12 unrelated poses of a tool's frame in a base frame.
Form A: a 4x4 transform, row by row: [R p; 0 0 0 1], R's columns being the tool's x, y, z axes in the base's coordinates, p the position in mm. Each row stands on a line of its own.
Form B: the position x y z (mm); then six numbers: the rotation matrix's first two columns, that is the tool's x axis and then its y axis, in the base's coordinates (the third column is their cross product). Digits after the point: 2 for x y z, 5 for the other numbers.
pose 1, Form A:
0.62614 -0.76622 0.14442 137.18
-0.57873 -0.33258 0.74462 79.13
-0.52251 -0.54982 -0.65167 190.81
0 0 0 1
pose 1, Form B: 137.18 79.13 190.81 0.62614 -0.57873 -0.52251 -0.76622 -0.33258 -0.54982
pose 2, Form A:
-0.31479 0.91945 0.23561 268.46
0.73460 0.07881 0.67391 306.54
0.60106 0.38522 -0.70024 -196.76
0 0 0 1
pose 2, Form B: 268.46 306.54 -196.76 -0.31479 0.73460 0.60106 0.91945 0.07881 0.38522
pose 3, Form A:
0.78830 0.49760 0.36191 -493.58
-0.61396 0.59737 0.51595 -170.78
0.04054 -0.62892 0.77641 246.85
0 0 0 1
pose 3, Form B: -493.58 -170.78 246.85 0.78830 -0.61396 0.04054 0.49760 0.59737 -0.62892
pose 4, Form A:
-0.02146 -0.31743 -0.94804 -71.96
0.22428 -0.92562 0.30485 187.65
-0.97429 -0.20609 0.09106 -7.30
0 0 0 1
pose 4, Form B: -71.96 187.65 -7.30 -0.02146 0.22428 -0.97429 -0.31743 -0.92562 -0.20609
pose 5, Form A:
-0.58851 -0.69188 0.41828 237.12
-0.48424 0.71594 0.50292 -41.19
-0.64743 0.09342 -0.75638 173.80
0 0 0 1
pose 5, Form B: 237.12 -41.19 173.80 -0.58851 -0.48424 -0.64743 -0.69188 0.71594 0.09342
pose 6, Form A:
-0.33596 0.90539 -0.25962 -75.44
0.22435 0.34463 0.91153 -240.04
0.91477 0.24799 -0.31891 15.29
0 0 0 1
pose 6, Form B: -75.44 -240.04 15.29 -0.33596 0.22435 0.91477 0.90539 0.34463 0.24799
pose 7, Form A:
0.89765 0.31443 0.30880 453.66
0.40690 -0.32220 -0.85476 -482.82
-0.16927 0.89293 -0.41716 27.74
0 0 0 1
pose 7, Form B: 453.66 -482.82 27.74 0.89765 0.40690 -0.16927 0.31443 -0.32220 0.89293
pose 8, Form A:
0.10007 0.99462 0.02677 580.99
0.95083 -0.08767 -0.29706 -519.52
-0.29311 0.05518 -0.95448 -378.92
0 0 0 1
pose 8, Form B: 580.99 -519.52 -378.92 0.10007 0.95083 -0.29311 0.99462 -0.08767 0.05518
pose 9, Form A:
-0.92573 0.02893 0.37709 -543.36
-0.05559 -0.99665 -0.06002 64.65
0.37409 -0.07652 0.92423 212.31
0 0 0 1
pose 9, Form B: -543.36 64.65 212.31 -0.92573 -0.05559 0.37409 0.02893 -0.99665 -0.07652
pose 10, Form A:
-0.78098 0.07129 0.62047 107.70
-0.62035 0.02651 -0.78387 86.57
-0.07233 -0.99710 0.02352 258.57
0 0 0 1
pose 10, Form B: 107.70 86.57 258.57 -0.78098 -0.62035 -0.07233 0.07129 0.02651 -0.99710
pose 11, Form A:
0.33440 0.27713 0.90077 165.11
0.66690 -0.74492 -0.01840 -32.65
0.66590 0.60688 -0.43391 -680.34
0 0 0 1
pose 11, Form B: 165.11 -32.65 -680.34 0.33440 0.66690 0.66590 0.27713 -0.74492 0.60688
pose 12, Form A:
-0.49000 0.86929 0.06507 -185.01
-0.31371 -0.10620 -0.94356 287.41
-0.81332 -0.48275 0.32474 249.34
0 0 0 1
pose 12, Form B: -185.01 287.41 249.34 -0.49000 -0.31371 -0.81332 0.86929 -0.10620 -0.48275
